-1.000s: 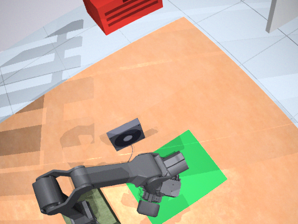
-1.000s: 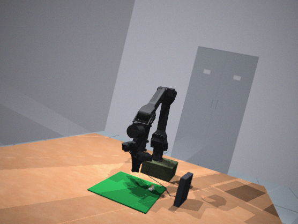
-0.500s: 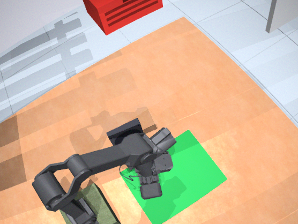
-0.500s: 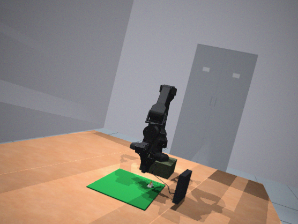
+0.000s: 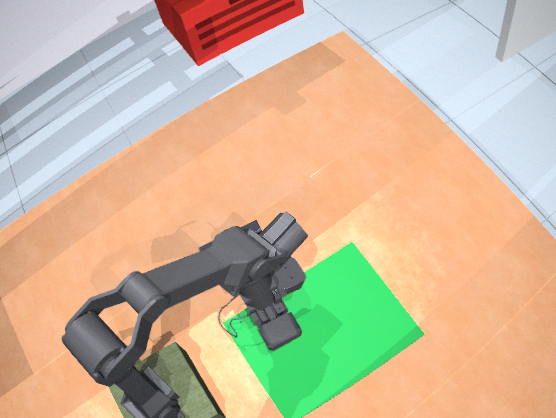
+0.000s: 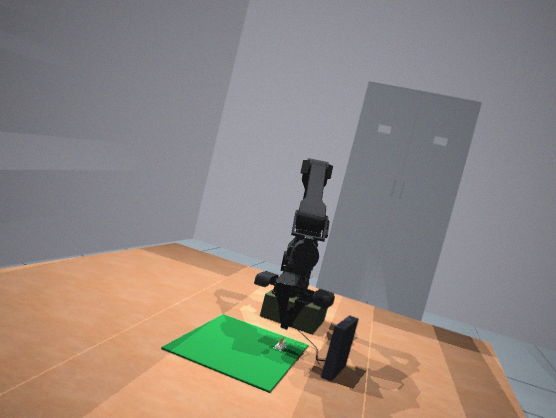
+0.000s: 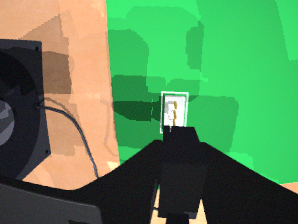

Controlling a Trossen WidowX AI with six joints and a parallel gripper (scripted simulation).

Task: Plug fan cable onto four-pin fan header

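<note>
The white four-pin header lies 6 cm below my gripper tip. The rest, counted from my gripper tip: black fan plug 1 cm behind, 1 cm above; dark fan 13 cm to the left, 3 cm ahead, 1 cm below; green board 8 cm to the right, 8 cm below, 6 cm ahead.
</note>
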